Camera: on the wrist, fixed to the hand. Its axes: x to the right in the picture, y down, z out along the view.
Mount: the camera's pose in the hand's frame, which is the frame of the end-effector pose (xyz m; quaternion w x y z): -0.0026 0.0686 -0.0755 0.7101 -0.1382 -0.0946 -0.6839
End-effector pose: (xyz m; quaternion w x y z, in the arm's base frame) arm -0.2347 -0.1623 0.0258 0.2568 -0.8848 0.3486 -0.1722
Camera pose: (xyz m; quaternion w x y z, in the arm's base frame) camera -0.3093 -0.2286 0.0471 0.0247 0.9185 0.3581 0.1660
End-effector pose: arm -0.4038 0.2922 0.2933 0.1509 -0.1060 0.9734 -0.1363
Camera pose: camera -0.4371 0.3750 0.3428 0.0914 -0.7747 0.6232 -0.0554
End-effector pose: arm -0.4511 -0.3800 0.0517 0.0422 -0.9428 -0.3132 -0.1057
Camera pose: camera -0.4251 -0.4474 0.1237 0.2023 0.4711 0.8566 0.0580
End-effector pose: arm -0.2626 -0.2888 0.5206 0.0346 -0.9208 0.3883 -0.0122
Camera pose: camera -0.3171 -0.3388 0.5909 0.0743 0.9254 0.3556 -0.1084
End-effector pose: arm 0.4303 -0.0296 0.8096 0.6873 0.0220 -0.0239 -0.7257
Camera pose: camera 0.5037 -0.0311 0.7387 0.0075 0.1317 -0.0333 0.9907
